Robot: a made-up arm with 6 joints.
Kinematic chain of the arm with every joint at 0, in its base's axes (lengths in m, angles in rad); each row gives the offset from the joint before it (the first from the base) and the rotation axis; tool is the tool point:
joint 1: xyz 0 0 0.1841 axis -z
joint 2: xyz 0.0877 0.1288 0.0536 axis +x
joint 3: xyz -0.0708 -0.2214 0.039 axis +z
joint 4: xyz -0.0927 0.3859 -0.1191 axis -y
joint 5: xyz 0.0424 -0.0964 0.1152 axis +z
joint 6: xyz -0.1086 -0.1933 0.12 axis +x
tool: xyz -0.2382 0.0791 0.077
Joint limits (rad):
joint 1: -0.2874..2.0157
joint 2: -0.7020..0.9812
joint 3: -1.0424..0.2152
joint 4: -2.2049..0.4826
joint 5: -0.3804..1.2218
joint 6: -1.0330..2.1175
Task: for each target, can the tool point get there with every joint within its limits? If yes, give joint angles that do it. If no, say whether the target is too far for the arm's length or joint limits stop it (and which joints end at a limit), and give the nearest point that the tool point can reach.
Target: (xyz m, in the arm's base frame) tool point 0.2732 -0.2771 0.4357
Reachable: yes | joints 0.5236 -0.1679 -0.8518 -1.8112 -0.1484 -0.2250
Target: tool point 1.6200 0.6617 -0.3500
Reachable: no: too far | nearest point 0.4833 0.2152 0.1408 | short by 1.316 m
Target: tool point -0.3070 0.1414 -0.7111
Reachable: no: joint limits stop it (at a limit: joint 1, joint 3, joint 4, joint 5) | nearest point -0.1123 0.1555 -0.2896 | short by 0.465 m
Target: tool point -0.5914 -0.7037 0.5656
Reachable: no: joint limits stop it (at a limit: joint 3, joint 4, joint 5) | nearest point -0.3204 -0.3812 0.4513 | short by 0.436 m
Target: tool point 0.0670 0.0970 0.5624
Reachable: yes | joints 0.0202 -0.4190 -0.4144 -1.0050 0.3617 -0.2535
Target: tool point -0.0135 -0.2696 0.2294
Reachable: yes | joints 0.9466 0.0794 -0.3872 -1.8390 0.6830 -0.5000
